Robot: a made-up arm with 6 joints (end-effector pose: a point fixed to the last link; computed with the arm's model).
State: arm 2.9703 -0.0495 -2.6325 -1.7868 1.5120 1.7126
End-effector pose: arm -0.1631 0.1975 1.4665 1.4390 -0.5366 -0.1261
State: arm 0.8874 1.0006 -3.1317 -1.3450 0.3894 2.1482
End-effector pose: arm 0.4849 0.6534 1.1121 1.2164 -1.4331 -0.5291
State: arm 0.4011 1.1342 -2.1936 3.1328 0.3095 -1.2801
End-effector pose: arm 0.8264 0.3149 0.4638 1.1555 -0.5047 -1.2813
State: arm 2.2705 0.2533 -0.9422 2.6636 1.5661 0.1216
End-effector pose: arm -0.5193 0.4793 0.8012 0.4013 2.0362 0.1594
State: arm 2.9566 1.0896 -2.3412 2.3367 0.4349 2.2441
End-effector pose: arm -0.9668 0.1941 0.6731 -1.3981 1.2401 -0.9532
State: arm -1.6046 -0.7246 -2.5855 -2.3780 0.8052 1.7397
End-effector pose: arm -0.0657 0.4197 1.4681 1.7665 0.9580 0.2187
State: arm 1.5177 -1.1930 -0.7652 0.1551 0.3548 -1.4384
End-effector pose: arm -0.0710 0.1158 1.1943 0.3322 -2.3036 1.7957
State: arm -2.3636 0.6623 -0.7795 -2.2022 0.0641 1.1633
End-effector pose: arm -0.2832 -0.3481 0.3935 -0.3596 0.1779 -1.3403
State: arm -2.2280 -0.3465 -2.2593 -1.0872 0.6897 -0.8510
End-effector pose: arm -0.1363 -0.1570 1.5420 -2.0381 1.3611 -0.7554
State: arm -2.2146 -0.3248 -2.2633 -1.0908 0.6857 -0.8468
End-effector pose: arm -0.1441 -0.1729 1.5393 -2.0322 1.3430 -0.7452
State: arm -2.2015 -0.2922 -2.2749 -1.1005 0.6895 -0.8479
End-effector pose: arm -0.1572 -0.1936 1.5352 -2.0104 1.3361 -0.7379
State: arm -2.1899 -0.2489 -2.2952 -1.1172 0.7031 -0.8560
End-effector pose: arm -0.1755 -0.2185 1.5293 -1.9701 1.3444 -0.7342
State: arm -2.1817 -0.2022 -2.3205 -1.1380 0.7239 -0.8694
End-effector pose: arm -0.1961 -0.2432 1.5221 -1.9186 1.3655 -0.7342
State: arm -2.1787 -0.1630 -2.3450 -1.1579 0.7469 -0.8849
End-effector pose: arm -0.2144 -0.2617 1.5156 -1.8677 1.3934 -0.7381
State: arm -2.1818 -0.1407 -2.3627 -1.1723 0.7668 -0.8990
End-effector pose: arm -0.2265 -0.2692 1.5120 -1.8289 1.4219 -0.7459
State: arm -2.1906 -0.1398 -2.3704 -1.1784 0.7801 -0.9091
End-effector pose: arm -0.2303 -0.2642 1.5128 -1.8093 1.4462 -0.7572
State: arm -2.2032 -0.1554 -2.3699 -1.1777 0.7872 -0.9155
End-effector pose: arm -0.2271 -0.2502 1.5168 -1.8061 1.4661 -0.7702
